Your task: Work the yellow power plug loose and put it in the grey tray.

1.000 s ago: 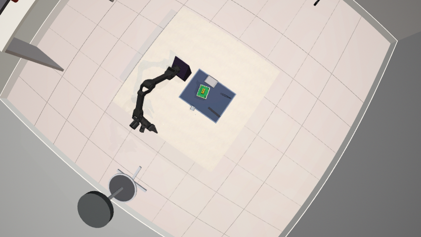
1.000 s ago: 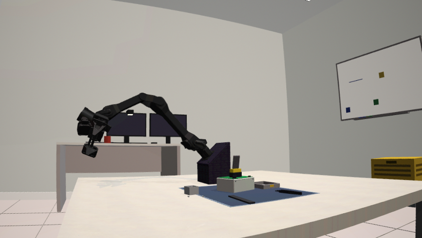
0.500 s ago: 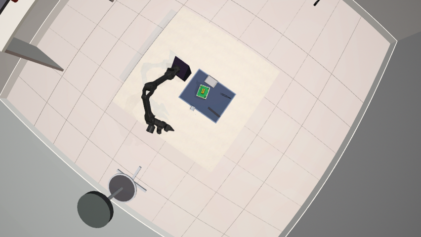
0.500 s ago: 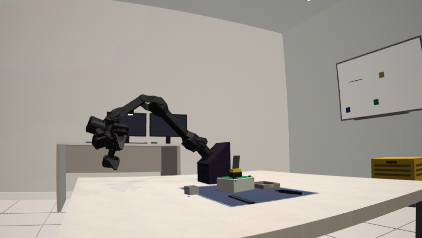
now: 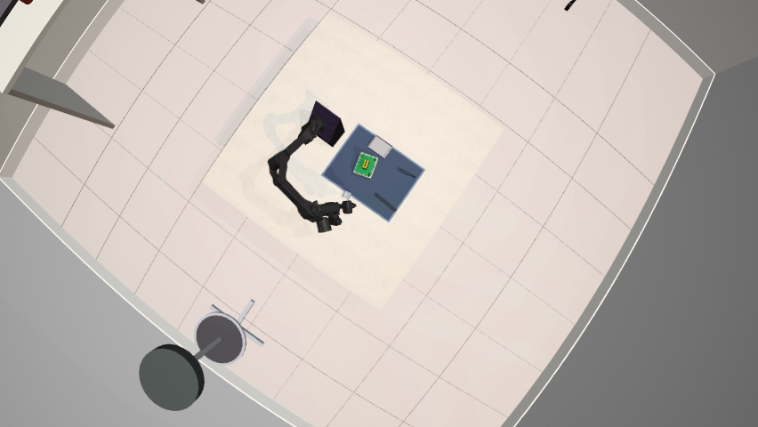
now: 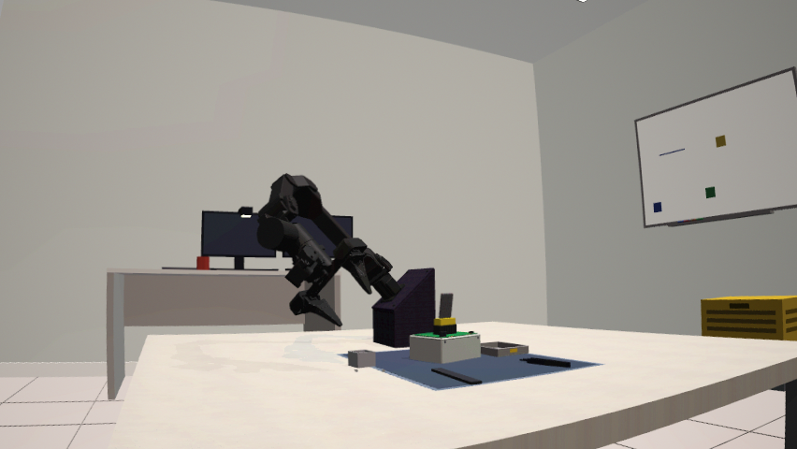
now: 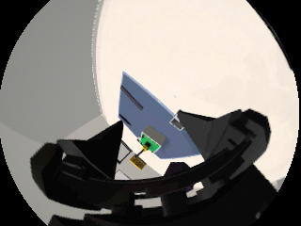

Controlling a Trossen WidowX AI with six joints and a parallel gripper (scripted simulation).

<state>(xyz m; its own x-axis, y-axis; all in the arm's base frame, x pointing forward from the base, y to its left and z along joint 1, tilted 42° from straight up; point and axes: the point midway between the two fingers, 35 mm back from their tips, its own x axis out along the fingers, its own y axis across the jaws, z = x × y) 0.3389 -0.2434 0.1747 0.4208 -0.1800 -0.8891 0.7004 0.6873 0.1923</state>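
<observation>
My gripper tip is now 230 mm to the right of the yellow power plug, 40 mm past it and 30 mm above it. Round my gripper tip: grey tray 370 mm to the left, 110 mm below, 30 mm behind; then blue mat 230 mm to the left, 110 mm below.
</observation>
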